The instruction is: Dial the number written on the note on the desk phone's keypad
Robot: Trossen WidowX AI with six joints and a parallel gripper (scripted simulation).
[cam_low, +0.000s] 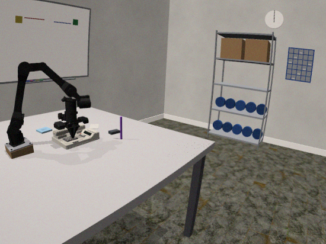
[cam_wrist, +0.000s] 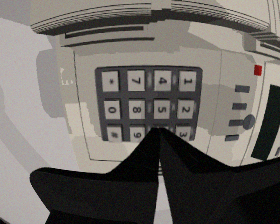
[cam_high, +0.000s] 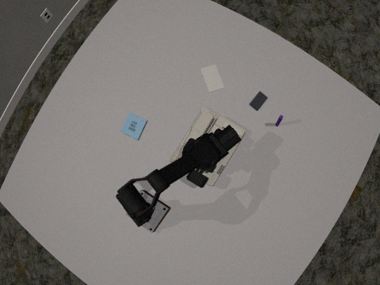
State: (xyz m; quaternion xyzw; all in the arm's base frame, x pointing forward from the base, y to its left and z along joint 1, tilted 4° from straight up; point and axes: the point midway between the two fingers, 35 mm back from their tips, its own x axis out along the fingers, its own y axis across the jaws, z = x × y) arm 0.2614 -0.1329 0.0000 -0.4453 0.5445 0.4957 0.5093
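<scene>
The beige desk phone is 40 mm ahead of my hand, 30 mm to the left of it and 40 mm below it. Also, from my hand: purple stick: 220 mm ahead, 160 mm to the right; handset: 40 mm ahead, 90 mm to the left, 20 mm below; white card: 280 mm ahead, 130 mm to the left, 60 mm below.
</scene>
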